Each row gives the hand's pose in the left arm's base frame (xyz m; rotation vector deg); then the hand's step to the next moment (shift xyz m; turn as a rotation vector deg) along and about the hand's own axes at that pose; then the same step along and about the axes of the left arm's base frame.
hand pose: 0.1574 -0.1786 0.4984 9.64 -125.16 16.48
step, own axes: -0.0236 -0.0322 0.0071 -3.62 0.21 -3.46
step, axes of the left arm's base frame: 0.0156 -0.0326 -0.0185 4.77 1.18 -0.99
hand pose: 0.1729 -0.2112 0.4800 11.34 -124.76 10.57
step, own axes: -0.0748 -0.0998 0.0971 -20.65 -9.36 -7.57
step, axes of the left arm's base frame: -0.0134 -0.1118 -0.1109 19.76 -6.06 -12.00
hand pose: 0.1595 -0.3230 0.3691 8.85 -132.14 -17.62
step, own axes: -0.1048 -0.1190 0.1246 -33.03 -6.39 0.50
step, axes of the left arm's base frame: -0.0178 -0.0715 -0.1877 22.27 0.74 -25.21
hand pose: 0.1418 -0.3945 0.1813 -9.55 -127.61 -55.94
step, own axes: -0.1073 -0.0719 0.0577 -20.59 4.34 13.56
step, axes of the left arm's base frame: 0.0230 0.0048 -0.1395 9.76 15.49 -17.07
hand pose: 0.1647 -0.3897 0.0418 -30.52 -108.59 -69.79
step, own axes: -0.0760 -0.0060 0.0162 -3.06 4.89 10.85
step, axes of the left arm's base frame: 0.0341 0.0172 -0.0680 0.91 12.08 -2.07
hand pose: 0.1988 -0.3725 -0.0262 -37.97 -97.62 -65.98
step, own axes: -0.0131 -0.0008 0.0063 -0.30 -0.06 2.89
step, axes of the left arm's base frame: 0.0022 0.0063 -0.0130 -1.08 2.62 -0.63
